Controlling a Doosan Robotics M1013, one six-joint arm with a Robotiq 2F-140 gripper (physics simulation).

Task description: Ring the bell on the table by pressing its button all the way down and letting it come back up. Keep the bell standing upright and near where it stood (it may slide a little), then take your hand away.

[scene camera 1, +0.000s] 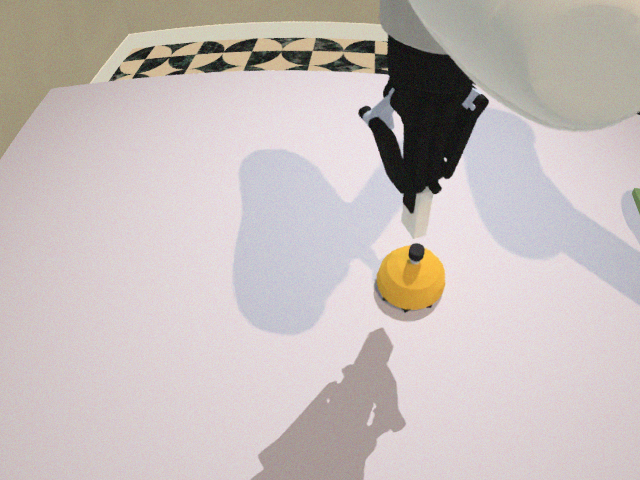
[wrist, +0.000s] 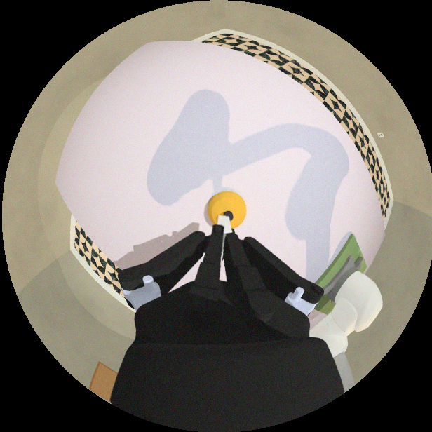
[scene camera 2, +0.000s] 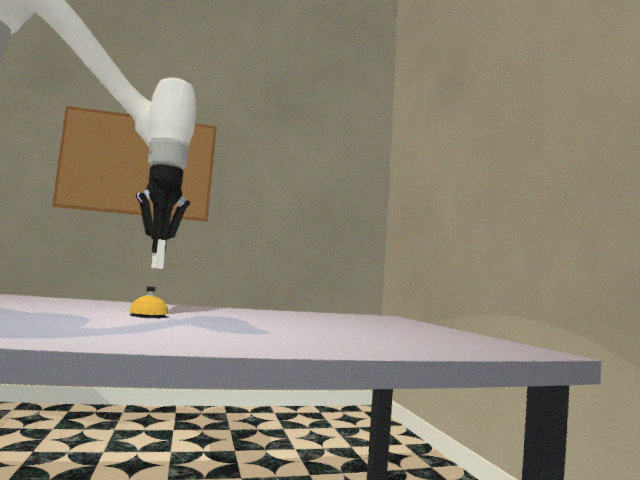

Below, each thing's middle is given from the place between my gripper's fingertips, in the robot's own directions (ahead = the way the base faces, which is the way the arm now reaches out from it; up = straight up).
I see my gripper 1 cm past the yellow dome bell (scene camera 1: 409,285), 1 cm to the left of it and 8 cm above it.
